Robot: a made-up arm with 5 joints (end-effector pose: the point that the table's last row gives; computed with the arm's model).
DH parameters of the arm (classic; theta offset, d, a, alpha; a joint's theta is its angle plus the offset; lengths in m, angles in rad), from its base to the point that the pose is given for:
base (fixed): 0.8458 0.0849 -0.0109 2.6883
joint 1: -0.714 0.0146 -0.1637 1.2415
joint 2: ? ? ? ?
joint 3: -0.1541 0 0.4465 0
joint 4: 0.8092 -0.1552 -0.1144 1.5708
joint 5: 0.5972 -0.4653 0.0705 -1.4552
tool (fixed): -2.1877 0.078 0 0
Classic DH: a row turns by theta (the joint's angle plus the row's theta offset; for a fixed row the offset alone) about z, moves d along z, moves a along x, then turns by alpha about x.
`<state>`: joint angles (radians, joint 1 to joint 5).
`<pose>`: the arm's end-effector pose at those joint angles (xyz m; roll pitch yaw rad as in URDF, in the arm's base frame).
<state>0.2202 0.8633 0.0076 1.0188 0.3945</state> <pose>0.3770 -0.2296 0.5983 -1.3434 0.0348 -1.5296</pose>
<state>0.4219 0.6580 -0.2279 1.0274 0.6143</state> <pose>0.2805 -0.3135 0.6483 -0.9432 0.1637 -1.5647</pose>
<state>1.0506 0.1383 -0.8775 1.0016 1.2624</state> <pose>-0.2344 -0.4370 0.6133 0.4630 0.4492 -1.5091</pose>
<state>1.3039 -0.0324 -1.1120 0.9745 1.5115</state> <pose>-0.4363 -0.3763 0.4958 1.0466 0.4114 -1.4674</pose>
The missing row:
joint 2: 1.3033 -0.399 -0.0435 1.7026
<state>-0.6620 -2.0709 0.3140 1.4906 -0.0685</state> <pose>0.4100 0.5135 0.3743 0.0470 0.2092 2.7437</pose>
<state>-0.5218 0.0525 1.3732 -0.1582 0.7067</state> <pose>0.1476 -0.0481 0.5069 -1.5557 0.7375 -0.8301</pose>
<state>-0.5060 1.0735 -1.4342 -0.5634 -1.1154</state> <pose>0.8096 -0.0858 0.4877 2.0019 0.1185 2.5554</pose>
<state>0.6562 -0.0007 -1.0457 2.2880 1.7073</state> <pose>0.2584 -0.7961 1.0070 -1.2684 1.4377 -2.6225</pose>
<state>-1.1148 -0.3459 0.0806 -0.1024 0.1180</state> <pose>0.1842 0.0456 0.1218 -0.8437 0.1146 0.6638</pose>
